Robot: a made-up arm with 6 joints.
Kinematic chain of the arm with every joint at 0, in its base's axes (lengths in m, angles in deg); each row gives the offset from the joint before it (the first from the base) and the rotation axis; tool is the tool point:
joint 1: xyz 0 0 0.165 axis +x
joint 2: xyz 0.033 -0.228 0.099 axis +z
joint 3: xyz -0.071 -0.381 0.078 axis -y
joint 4: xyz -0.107 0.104 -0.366 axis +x
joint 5: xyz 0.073 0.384 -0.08 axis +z
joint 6: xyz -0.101 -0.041 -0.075 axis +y
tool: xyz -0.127 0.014 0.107
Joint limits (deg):
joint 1: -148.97..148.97
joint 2: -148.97..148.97
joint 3: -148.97..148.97
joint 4: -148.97..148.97
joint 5: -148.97..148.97
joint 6: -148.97..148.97
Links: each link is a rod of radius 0.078 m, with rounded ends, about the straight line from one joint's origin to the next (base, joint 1, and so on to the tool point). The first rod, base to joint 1, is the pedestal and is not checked.
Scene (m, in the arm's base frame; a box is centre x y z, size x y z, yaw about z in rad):
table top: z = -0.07
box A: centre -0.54 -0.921 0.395 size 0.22 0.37 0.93 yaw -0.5
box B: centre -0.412 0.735 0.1 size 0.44 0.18 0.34 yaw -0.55
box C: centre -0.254 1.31 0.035 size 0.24 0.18 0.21 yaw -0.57
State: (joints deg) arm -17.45 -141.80 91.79 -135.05 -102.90 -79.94
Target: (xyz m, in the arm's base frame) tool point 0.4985 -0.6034 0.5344
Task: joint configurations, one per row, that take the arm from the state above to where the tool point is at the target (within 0.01 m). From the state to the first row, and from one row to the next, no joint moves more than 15 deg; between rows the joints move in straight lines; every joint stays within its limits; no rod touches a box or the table.
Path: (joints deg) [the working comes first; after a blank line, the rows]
Joints at the target: -35.42 -73.45 73.14 -14.08 -97.97 -48.72
Straight joint move there: touches box A.

1: -24.24 -137.74 96.30 -122.86 -103.81 -75.18
2: -31.03 -133.67 100.81 -110.67 -104.72 -70.42
3: -37.82 -129.61 105.32 -98.47 -105.63 -65.66
4: -44.61 -125.54 109.83 -86.28 -106.55 -60.90
5: -51.40 -121.48 114.34 -74.09 -107.46 -56.14
6: -48.20 -111.87 106.10 -62.09 -105.56 -54.66
7: -45.01 -102.27 97.86 -50.08 -103.66 -53.17
8: -41.81 -92.66 89.62 -38.08 -101.76 -51.69
9: -38.61 -83.06 81.38 -26.08 -99.86 -50.20
10: -35.42 -73.45 73.14 -14.08 -97.97 -48.72

